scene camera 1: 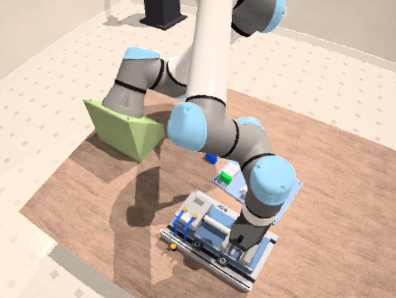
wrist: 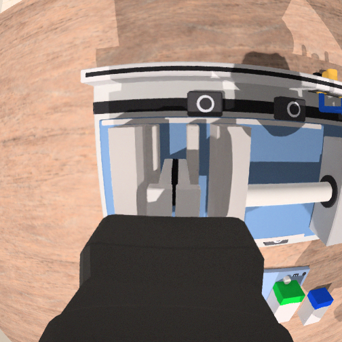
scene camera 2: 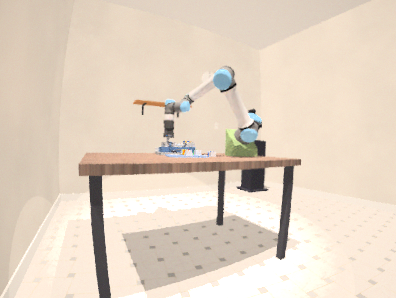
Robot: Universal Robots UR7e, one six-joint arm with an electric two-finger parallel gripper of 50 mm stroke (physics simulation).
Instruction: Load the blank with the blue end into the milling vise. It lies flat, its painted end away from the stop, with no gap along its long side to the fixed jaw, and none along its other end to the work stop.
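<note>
The blank with the blue end [scene camera 1: 211, 158] [wrist: 320, 298] lies on the table beside the blue tray, past the green-ended blank; its white body shows in the wrist view. The milling vise [scene camera 1: 199, 201] [scene camera 2: 175, 149] has its fixed jaw [wrist: 122, 170] at the left and its moving jaw [wrist: 235, 170], on a rod, at the right in the wrist view. Two narrow light strips and blue floor show between the jaws. My gripper [scene camera 1: 234, 248] [scene camera 2: 168, 142] [wrist: 174, 172] is shut and empty, fingertips over the gap between the jaws. I cannot make out the work stop.
The light blue tray [scene camera 1: 289, 200] [wrist: 271, 278] stands beside the vise and bears a green-ended blank [scene camera 1: 226, 177] [wrist: 288, 291] and other pieces, partly behind my arm. Blue hoses with yellow fittings [scene camera 1: 184, 209] rise at the vise's end. The green arm base [scene camera 1: 117, 132] stands farther back.
</note>
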